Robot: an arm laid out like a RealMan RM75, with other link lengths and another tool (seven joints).
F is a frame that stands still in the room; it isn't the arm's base.
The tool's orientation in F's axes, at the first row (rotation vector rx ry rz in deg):
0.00, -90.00, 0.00
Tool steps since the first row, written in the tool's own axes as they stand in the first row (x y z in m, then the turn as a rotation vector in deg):
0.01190, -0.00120, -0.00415, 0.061, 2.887, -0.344
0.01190, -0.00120, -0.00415, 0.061, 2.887, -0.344
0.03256, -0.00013, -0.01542, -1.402, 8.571, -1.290
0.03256, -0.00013, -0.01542, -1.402, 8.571, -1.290
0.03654, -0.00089, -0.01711, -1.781, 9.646, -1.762
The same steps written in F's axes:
0.00415, -0.00120, 0.01190, 0.344, 2.887, 0.061
0.00415, -0.00120, 0.01190, 0.344, 2.887, 0.061
0.01542, -0.00013, 0.03256, 1.290, 8.571, -1.402
0.01542, -0.00013, 0.03256, 1.290, 8.571, -1.402
0.01711, -0.00089, 0.03654, 1.762, 9.646, -1.781

